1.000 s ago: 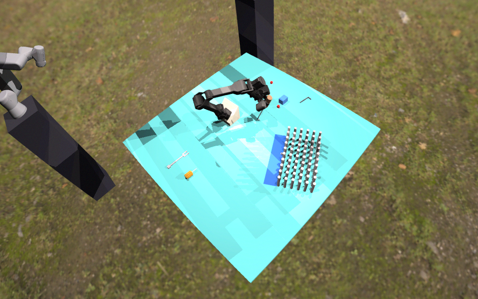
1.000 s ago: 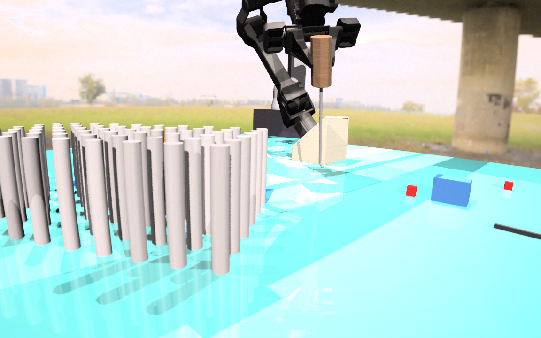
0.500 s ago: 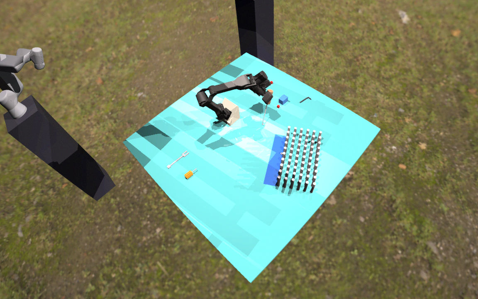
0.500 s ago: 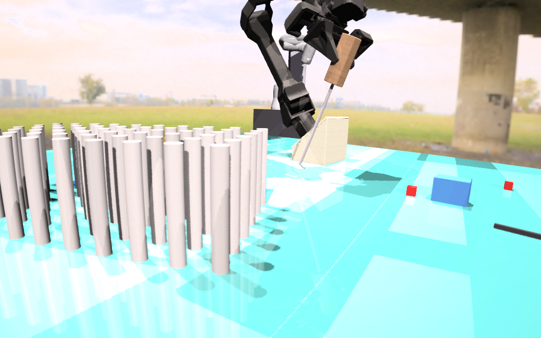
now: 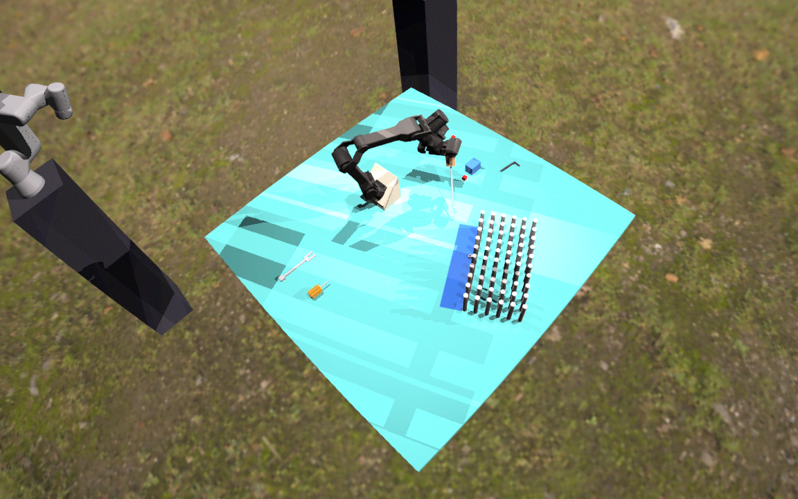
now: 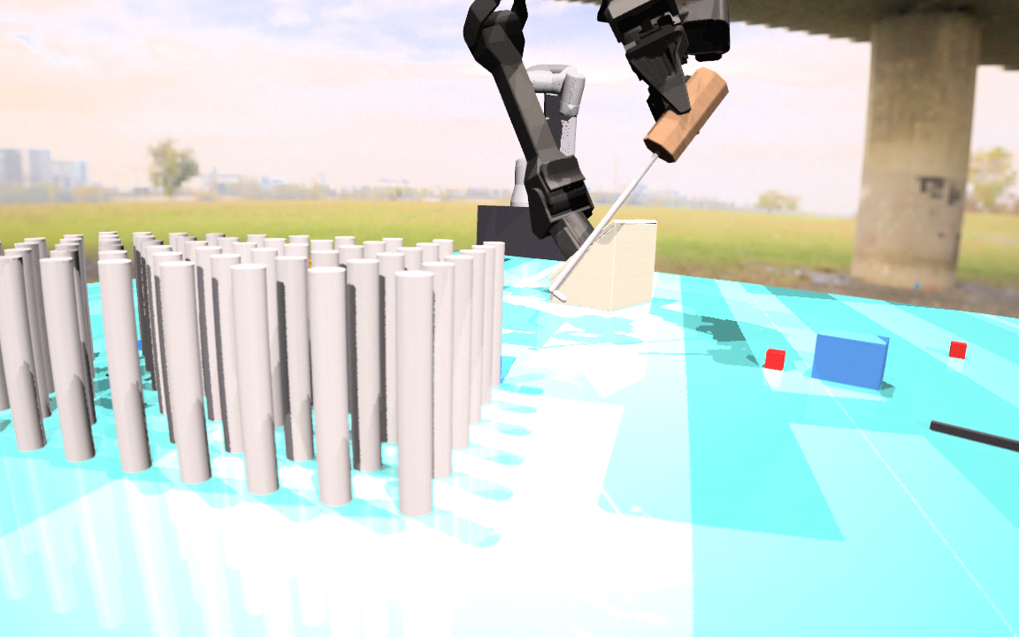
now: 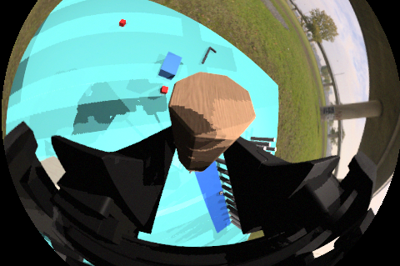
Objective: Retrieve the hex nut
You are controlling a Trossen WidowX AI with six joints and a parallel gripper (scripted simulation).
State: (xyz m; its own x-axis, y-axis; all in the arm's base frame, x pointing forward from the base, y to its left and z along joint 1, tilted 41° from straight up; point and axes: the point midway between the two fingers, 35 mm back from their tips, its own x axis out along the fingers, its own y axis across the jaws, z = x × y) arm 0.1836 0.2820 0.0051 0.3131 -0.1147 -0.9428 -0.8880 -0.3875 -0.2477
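The wooden-handled hook tool lies 80 mm below my gripper tip, 40 mm to the right of it and 40 mm ahead of it. From my gripper tip the other things lie so: dark hex key 300 mm to the left, 220 mm below, 90 mm ahead; then blue cube 200 mm below, 160 mm to the left, 20 mm behind; then tiny grey hex nut 260 mm ahead, 220 mm below, 190 mm to the right.
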